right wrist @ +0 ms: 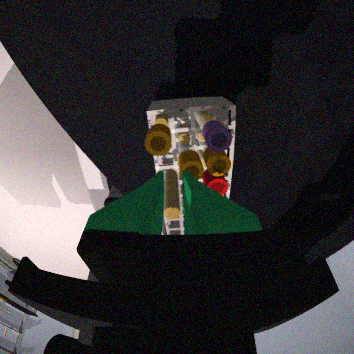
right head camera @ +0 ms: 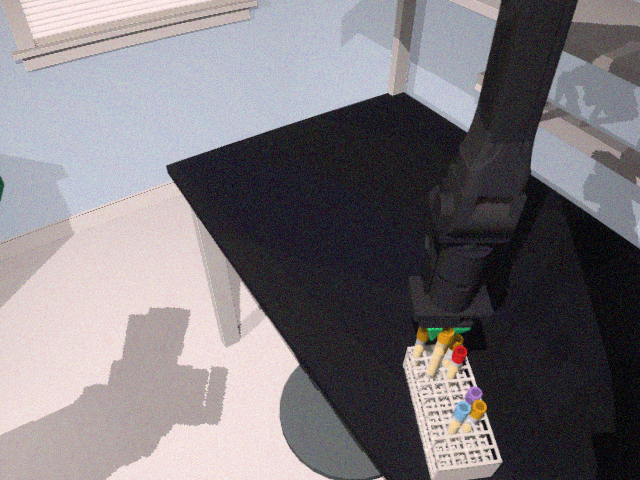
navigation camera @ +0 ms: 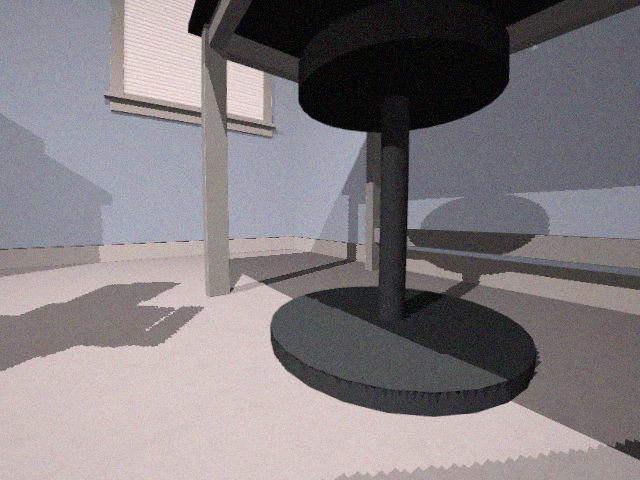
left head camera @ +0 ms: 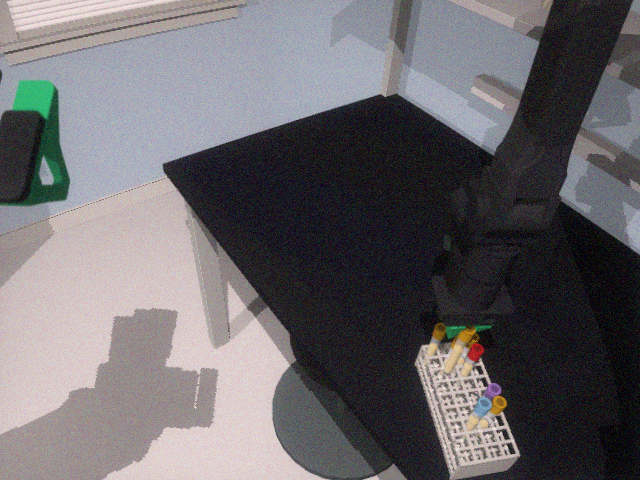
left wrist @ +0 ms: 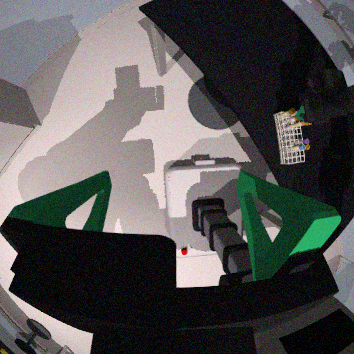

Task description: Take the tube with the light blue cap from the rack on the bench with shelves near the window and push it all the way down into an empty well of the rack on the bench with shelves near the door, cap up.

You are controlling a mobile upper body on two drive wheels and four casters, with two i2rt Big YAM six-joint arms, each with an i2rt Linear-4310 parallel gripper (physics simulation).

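Places are measured from the left arm's base along level axes (x ahead, y left, z up), in millimetres.
Pixels of known places: left gripper, fingertip midpoint: (left wrist: 173, 177); right gripper, fingertip midpoint: (right wrist: 172, 177) (right head camera: 435, 336) (left head camera: 453, 334) (left wrist: 297, 115).
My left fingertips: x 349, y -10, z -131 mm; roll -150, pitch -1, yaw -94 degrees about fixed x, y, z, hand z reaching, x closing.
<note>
Behind a point stands the place of what it marks.
The tube with the light blue cap (left head camera: 483, 407) @[x 383, y -468, z -528 mm] (right head camera: 461, 411) @[x 383, y -467, z -529 mm] stands cap up in the white rack (left head camera: 485, 466) @[x 331, y -483, z -610 mm] (right head camera: 465, 470) @[x 331, y -480, z -604 mm] (right wrist: 192, 104) @[x 529, y -470, z -601 mm], beside a purple-capped tube (left head camera: 493, 389) @[x 409, y -490, z -529 mm] and an orange-capped tube (left head camera: 498, 405) @[x 384, y -490, z -529 mm]. My right gripper (left head camera: 468, 330) @[x 494, y -449, z -518 mm] (right wrist: 172, 177) @[x 494, y -449, z -518 mm] is at the rack's far end, shut on another orange-capped tube (left head camera: 454, 356) @[x 459, y -443, z -521 mm] (right head camera: 438, 355) @[x 458, y -446, z -510 mm] (right wrist: 171, 195) @[x 473, y -448, z -523 mm]. This tube stands higher than its neighbours, cap up; whether its lower end touches the rack is unclear. The light blue cap does not show in the right wrist view. My left gripper (left wrist: 173, 177) @[x 349, y -10, z -131 mm] is open and empty, away from the bench.
Near the held tube stand a red-capped tube (left head camera: 476, 352) @[x 469, y -482, z -528 mm] (right head camera: 459, 354) @[x 470, y -482, z -528 mm] and other orange-capped tubes. The rack stands on the black bench (left head camera: 320, 196) @[x 967, y -288, z -648 mm] near its front edge. A stool's round base (left head camera: 325, 423) @[x 754, y -334, z -1380 mm] (navigation camera: 361, 356) @[x 666, y -308, z -1380 mm] is below that edge. A shelf post (left head camera: 394, 56) @[x 1459, y -526, z -517 mm] rises at the back corner.
</note>
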